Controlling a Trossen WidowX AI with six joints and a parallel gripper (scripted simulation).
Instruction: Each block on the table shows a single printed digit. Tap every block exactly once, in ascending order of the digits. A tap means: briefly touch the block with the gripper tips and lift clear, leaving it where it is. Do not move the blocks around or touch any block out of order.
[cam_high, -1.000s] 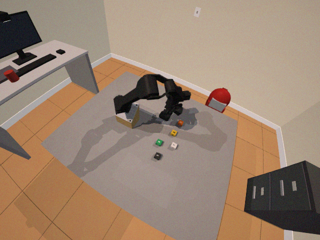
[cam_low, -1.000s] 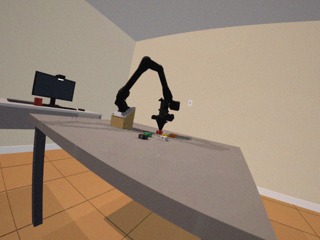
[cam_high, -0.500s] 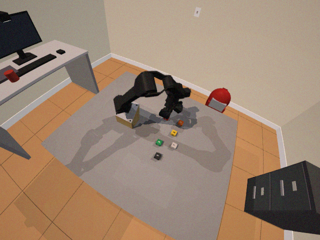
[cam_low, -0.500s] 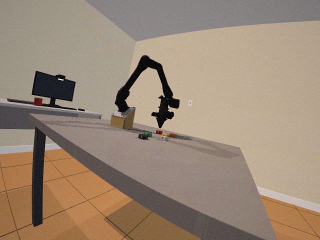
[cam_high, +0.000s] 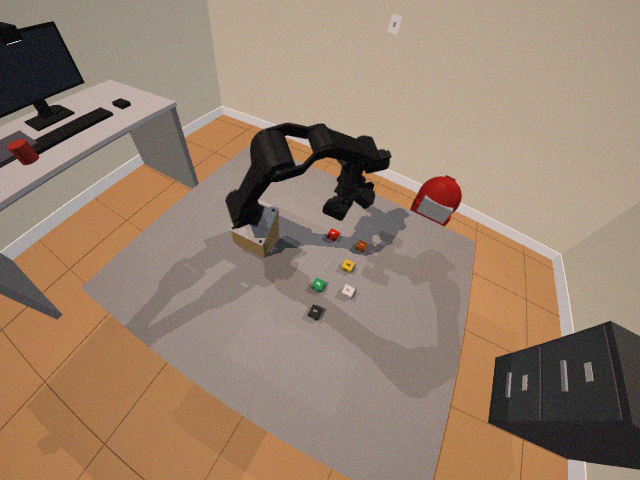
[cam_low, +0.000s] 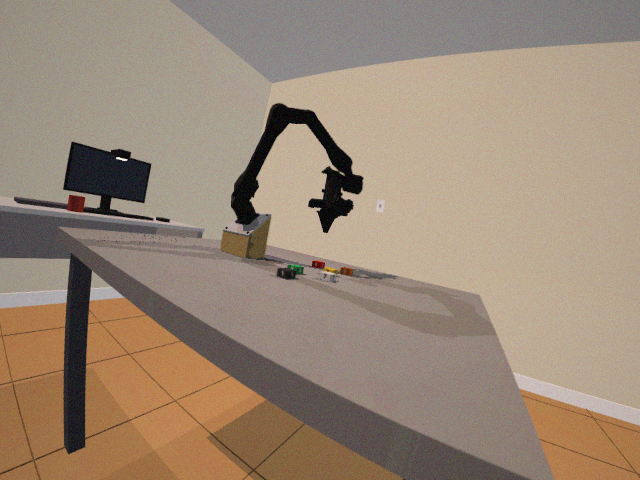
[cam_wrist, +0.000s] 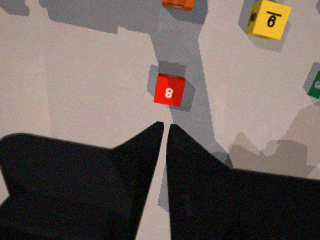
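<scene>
The yellow block is 90 mm ahead of my gripper tip, 100 mm to the right of it and 110 mm below it. Round my gripper tip: orange block (100 mm ahead, 110 mm below); then red block (110 mm below); then green block (30 mm ahead, 200 mm to the right, 110 mm below).
</scene>
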